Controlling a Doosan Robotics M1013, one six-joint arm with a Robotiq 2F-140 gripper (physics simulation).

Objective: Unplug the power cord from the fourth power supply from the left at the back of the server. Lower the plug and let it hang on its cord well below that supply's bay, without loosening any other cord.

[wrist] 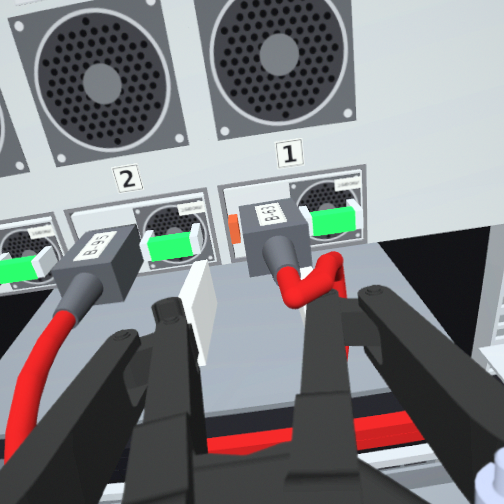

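The wrist view faces the back of the server. The rightmost bay in view, labelled 1 (289, 153), holds a grey plug tagged B-65 (272, 235), seated in its supply beside an orange tab (234, 229) and a green handle (332, 221). Its red cord (310, 282) kinks just below the plug. My gripper (255, 320) is open and empty, just below and in front of that plug. Its left finger pad (200, 300) is left of the plug, and its right finger overlaps the red cord.
Bay 2 (128, 178) on the left holds plug B-95 (97, 265), whose red cord (35, 380) curves down left. Another bay's green handle (17, 270) shows at the left edge. Fans (280, 55) sit above. A red cord (350, 430) runs across the bottom. A rack rail (492, 300) stands right.
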